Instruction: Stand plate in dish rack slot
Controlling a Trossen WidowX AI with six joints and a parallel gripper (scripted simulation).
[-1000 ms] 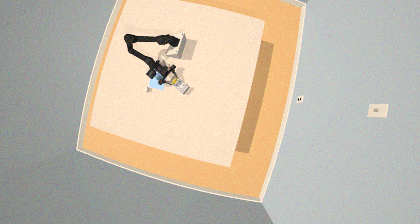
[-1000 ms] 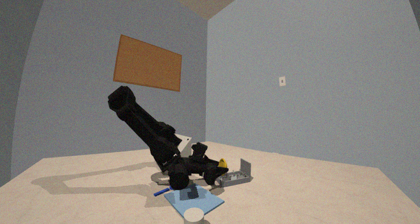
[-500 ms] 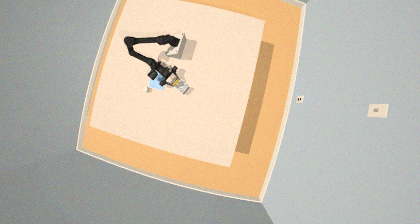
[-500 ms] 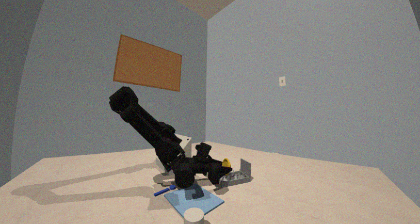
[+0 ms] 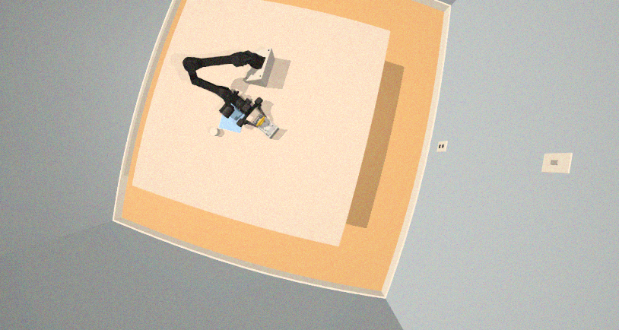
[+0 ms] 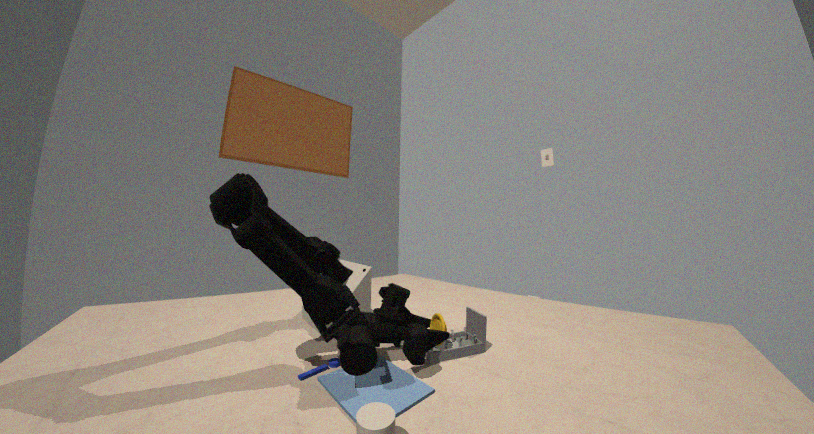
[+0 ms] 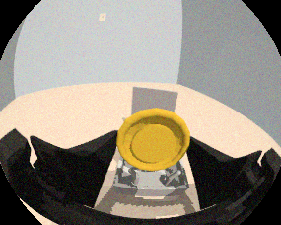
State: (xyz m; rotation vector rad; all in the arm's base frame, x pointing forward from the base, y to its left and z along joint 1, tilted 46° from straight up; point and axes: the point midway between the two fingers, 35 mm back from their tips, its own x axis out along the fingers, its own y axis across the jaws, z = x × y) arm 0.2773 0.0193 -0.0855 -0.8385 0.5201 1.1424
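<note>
My gripper tip is now 1 cm to the left of the yellow plate. The rest, counted from my gripper tip: blue spoon: 23 cm to the right, 7 cm behind, 5 cm below; grey dish rack: 3 cm below, 2 cm to the left, 1 cm ahead; white cup: 24 cm to the right, 13 cm ahead, 3 cm below.
</note>
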